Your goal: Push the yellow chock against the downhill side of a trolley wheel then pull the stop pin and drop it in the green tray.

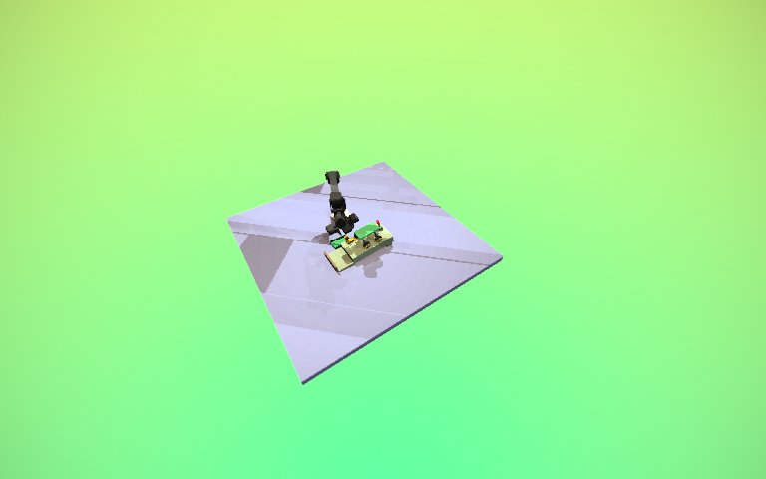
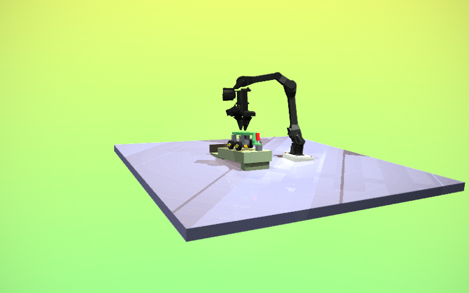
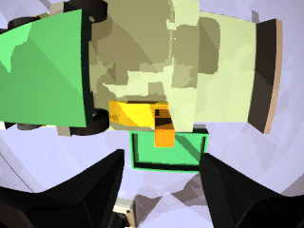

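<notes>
Now: the red-headed stop pin 210 mm to the left of my gripper tip, 60 mm ahead of it and 20 mm below it. Round my gripper tip: trolley (110 mm to the left, 60 mm ahead, 40 mm below); then olive ramp (110 mm to the left, 100 mm below, 60 mm ahead); then yellow chock (60 mm below, 30 mm to the left).
</notes>
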